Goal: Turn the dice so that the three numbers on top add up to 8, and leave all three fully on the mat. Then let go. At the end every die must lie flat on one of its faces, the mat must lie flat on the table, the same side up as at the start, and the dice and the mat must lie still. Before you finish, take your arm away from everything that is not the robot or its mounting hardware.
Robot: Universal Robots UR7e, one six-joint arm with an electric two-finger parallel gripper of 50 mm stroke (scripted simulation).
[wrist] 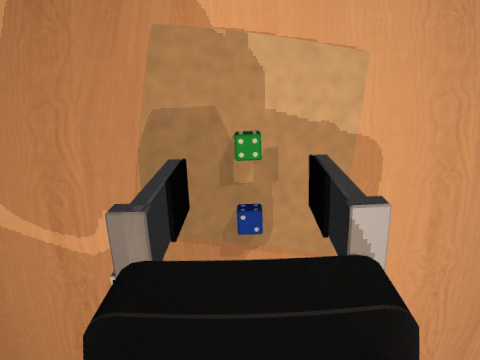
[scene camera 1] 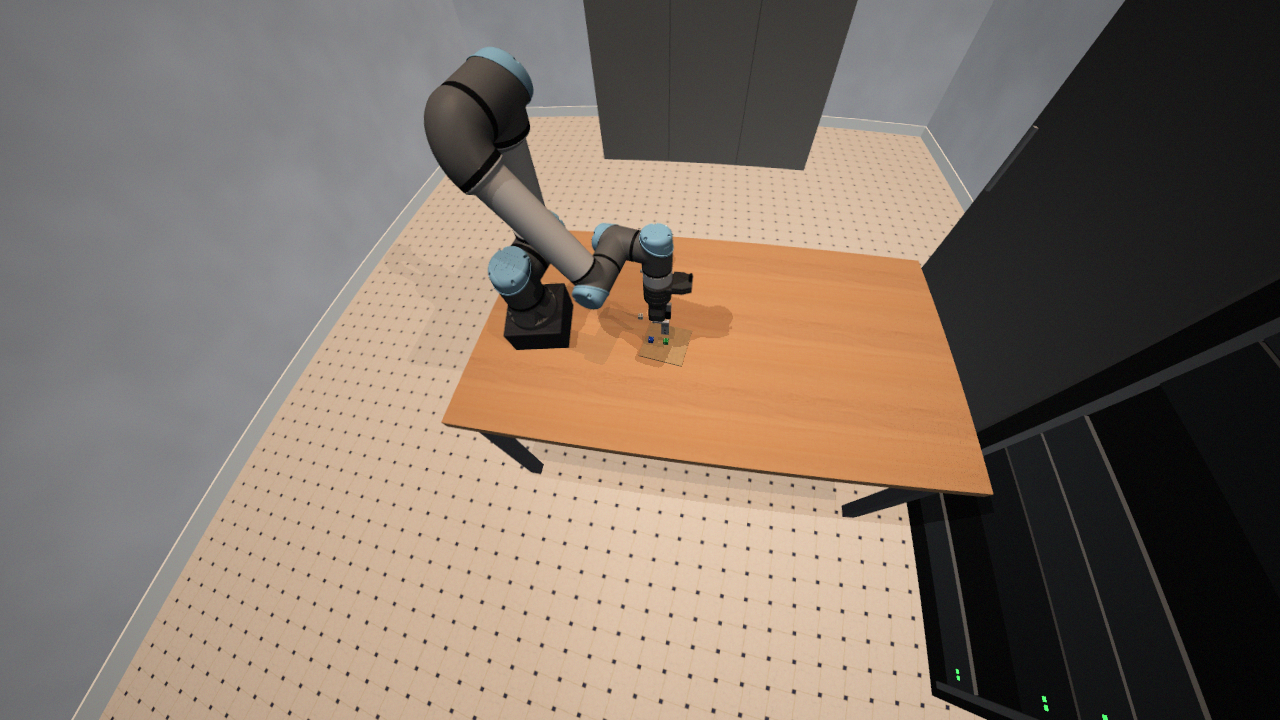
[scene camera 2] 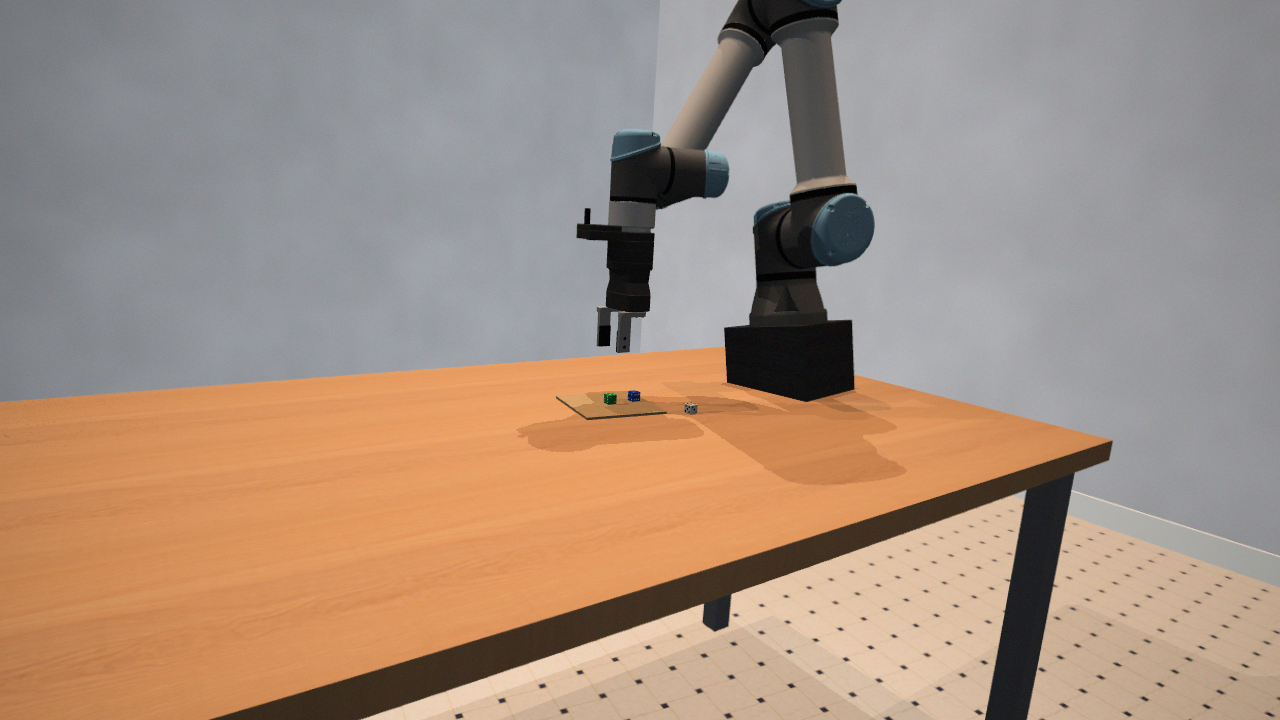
Observation:
In view: my gripper (scene camera 2: 612, 349), a green die (wrist: 247, 143), a mat (scene camera 2: 591, 406) and a blue die (wrist: 249, 216).
The mat also shows in the wrist view (wrist: 202, 85). My gripper also shows in the wrist view (wrist: 248, 182) and in scene camera 1 (scene camera 1: 666, 325).

